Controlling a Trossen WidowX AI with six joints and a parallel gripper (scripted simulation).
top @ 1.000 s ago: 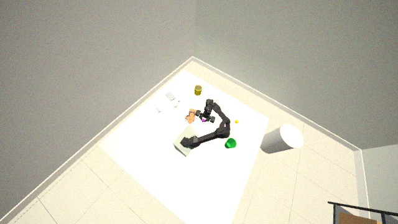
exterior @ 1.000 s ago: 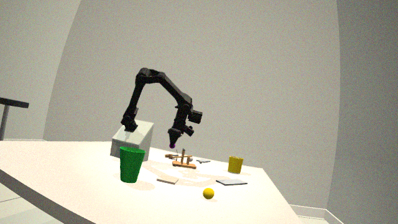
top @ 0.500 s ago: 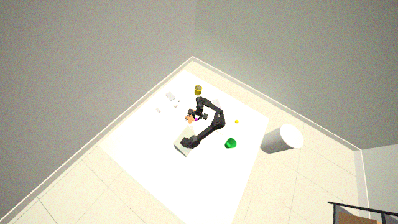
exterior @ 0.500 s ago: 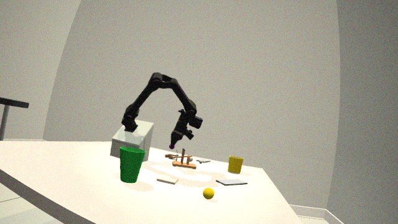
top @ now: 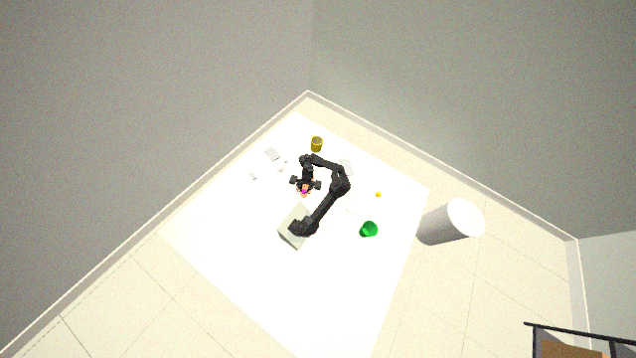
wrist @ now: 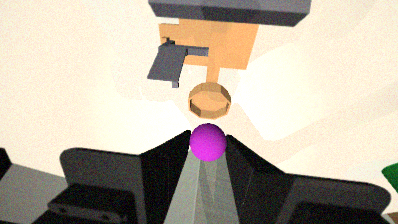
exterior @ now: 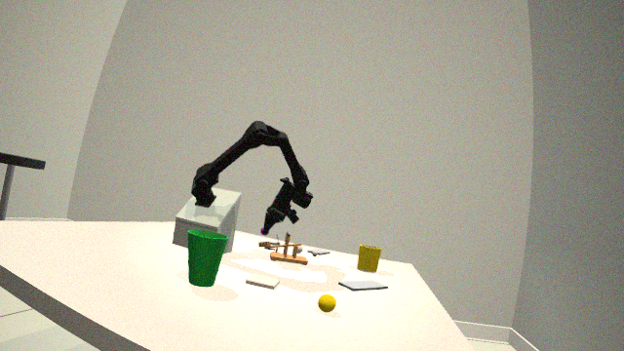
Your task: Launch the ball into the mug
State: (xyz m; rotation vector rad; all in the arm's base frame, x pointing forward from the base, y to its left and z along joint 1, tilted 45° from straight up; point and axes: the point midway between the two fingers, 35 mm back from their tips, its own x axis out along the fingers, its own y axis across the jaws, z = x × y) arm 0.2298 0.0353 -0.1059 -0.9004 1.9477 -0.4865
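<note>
Right now the catapult is 60 mm ahead of my gripper tip, 40 mm to the left of it and 40 mm below it. From my gripper tip the other things lie so: grey plate 400 mm ahead, 110 mm to the right, 90 mm below; pale flat tile 310 mm to the right, 140 mm ahead, 90 mm below; purple ball 10 mm above.
</note>
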